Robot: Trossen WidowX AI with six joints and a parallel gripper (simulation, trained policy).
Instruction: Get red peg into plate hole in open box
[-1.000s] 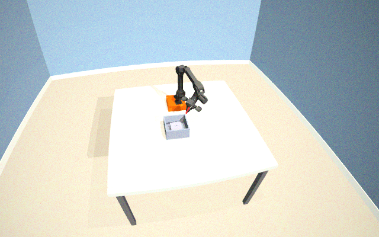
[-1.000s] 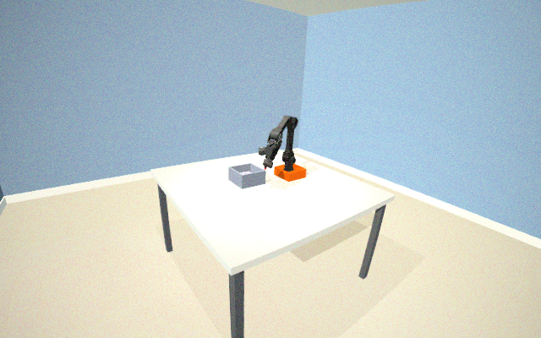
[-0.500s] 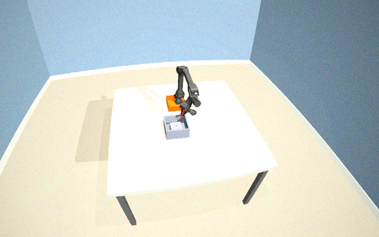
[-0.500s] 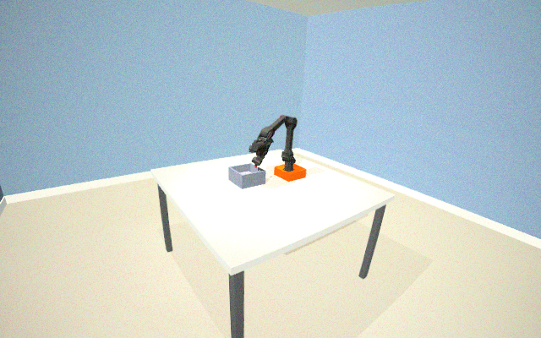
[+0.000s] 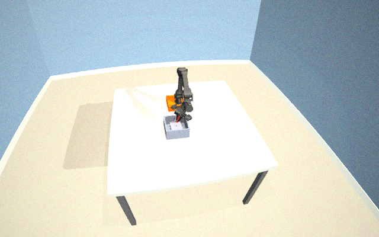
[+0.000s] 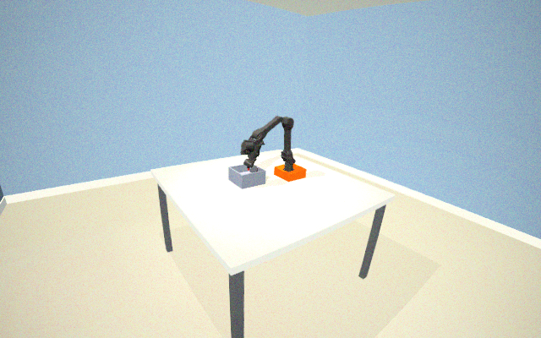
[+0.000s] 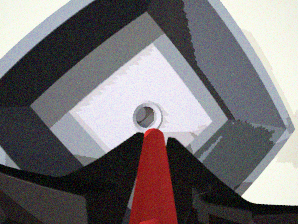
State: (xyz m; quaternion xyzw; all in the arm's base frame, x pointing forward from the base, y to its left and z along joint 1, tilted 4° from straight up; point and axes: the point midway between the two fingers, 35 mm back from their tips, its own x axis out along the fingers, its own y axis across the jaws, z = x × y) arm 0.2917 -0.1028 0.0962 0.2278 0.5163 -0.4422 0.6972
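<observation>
My gripper tip is 10 mm to the right of the red peg and 20 mm below it. Also, from my gripper tip: grey box: 10 mm to the right, 80 mm below; then pale plate: 10 mm to the right, 60 mm below.
</observation>
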